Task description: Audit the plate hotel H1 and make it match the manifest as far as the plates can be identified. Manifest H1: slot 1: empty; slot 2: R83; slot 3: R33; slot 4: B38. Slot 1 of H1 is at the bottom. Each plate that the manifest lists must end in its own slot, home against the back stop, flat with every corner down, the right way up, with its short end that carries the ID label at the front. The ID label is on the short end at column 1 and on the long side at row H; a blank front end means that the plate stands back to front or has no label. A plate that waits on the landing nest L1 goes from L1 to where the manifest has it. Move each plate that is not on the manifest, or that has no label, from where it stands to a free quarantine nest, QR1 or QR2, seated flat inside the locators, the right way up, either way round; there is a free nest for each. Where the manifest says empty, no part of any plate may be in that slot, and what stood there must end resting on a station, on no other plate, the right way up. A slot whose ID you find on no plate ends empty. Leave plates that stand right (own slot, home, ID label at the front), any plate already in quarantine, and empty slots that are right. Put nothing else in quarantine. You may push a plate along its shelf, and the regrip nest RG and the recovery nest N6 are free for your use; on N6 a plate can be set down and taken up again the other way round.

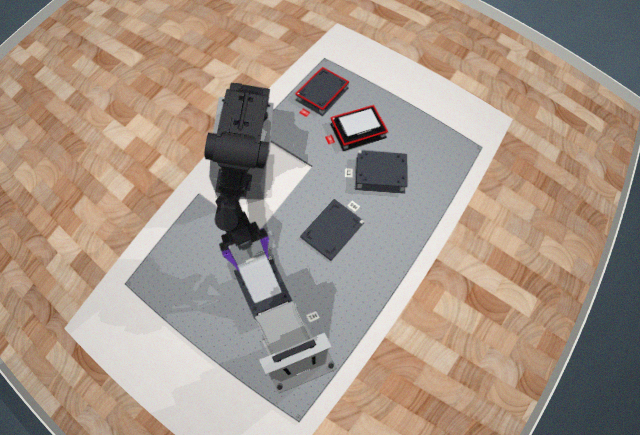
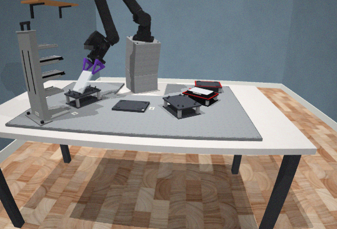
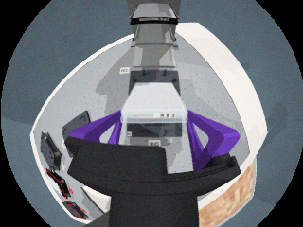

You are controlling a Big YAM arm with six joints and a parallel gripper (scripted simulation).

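The white plate lies 4 cm below my hand, 4 cm ahead of it and 2 cm to the right of it. Round my hand: plate hotel H1: 26 cm ahead, 16 cm to the right, 4 cm above; regrip nest RG: 10 cm below, 4 cm ahead, 3 cm to the right; flat pad N6: 25 cm to the left, 15 cm below, 10 cm ahead.
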